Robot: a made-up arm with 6 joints.
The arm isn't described. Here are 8 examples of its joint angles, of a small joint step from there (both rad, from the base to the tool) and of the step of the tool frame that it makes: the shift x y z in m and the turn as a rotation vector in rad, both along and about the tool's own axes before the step.
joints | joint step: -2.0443 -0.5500 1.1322 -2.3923 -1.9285 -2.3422 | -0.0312 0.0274 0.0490 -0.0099 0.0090 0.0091
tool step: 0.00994 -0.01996 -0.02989 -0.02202 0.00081 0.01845
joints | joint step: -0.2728 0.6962 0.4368 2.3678 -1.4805 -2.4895 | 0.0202 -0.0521 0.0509 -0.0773 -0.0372 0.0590
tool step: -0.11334 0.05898 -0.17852 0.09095 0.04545 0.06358
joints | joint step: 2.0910 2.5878 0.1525 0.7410 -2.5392 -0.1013 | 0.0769 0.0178 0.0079 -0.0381 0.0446 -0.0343
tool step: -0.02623 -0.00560 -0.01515 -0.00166 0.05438 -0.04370
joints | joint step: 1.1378 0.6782 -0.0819 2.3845 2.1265 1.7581 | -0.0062 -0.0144 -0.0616 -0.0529 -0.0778 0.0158
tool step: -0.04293 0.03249 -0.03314 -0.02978 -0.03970 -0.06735
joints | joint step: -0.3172 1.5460 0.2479 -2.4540 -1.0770 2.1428 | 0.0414 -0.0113 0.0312 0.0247 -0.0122 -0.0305
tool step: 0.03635 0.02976 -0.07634 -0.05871 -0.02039 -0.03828
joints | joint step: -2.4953 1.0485 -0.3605 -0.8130 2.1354 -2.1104 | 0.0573 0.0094 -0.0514 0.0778 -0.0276 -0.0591
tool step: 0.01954 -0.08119 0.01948 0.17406 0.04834 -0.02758
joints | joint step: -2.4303 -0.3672 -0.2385 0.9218 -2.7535 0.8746 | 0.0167 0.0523 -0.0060 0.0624 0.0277 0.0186
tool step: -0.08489 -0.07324 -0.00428 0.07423 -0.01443 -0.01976
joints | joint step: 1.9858 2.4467 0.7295 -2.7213 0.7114 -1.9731 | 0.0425 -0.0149 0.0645 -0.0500 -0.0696 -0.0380
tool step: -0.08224 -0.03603 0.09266 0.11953 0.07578 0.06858
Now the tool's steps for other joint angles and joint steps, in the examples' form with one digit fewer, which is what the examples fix.
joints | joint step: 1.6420 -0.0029 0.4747 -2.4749 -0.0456 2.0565 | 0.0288 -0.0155 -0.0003 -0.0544 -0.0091 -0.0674
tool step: -0.0001 -0.0495 -0.0451 -0.0009 0.1216 -0.0710
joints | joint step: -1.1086 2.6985 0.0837 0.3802 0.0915 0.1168 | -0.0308 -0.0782 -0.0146 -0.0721 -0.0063 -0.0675
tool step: -0.1139 -0.0887 0.0459 0.0210 0.1657 -0.0169
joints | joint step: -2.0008 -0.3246 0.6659 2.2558 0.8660 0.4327 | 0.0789 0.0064 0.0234 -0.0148 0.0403 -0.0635
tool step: 0.0032 -0.0049 0.0333 0.1024 0.0843 0.0342
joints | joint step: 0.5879 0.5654 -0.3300 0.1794 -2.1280 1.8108 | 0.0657 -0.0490 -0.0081 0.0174 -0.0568 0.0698
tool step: -0.0851 -0.0436 -0.1083 -0.0097 -0.0875 -0.0403
